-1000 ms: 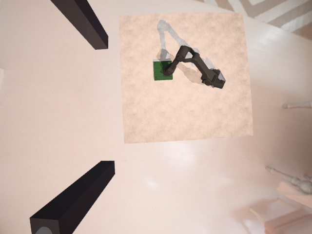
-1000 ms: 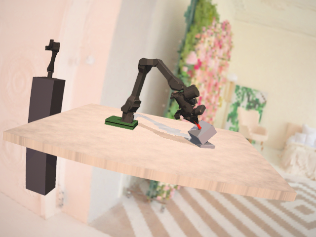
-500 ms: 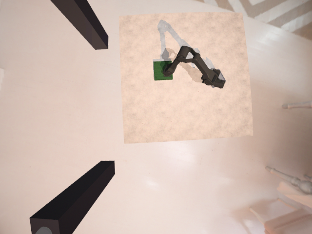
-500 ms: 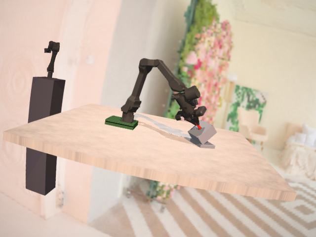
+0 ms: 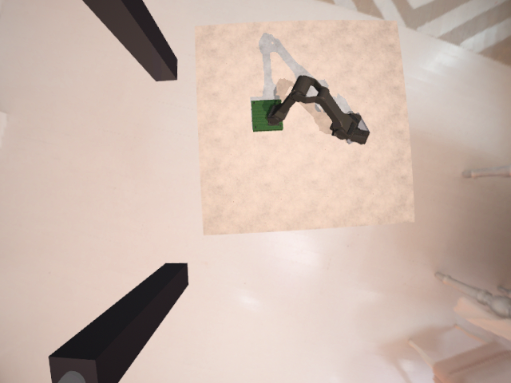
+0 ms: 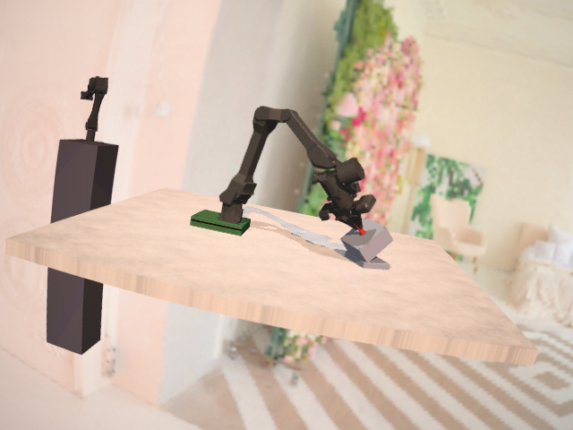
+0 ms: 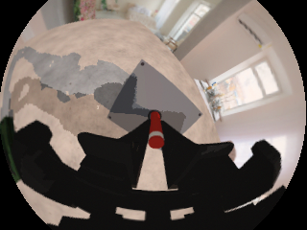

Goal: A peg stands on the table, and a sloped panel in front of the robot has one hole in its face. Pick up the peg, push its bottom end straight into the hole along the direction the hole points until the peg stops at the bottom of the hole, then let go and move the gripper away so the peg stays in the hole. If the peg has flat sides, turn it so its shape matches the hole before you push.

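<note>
My gripper tip is now 1 cm past the red peg and 1 cm below it. The rest, counted from my gripper tip: grey sloped panel: 3 cm ahead, 2 cm to the left, 3 cm below.
</note>
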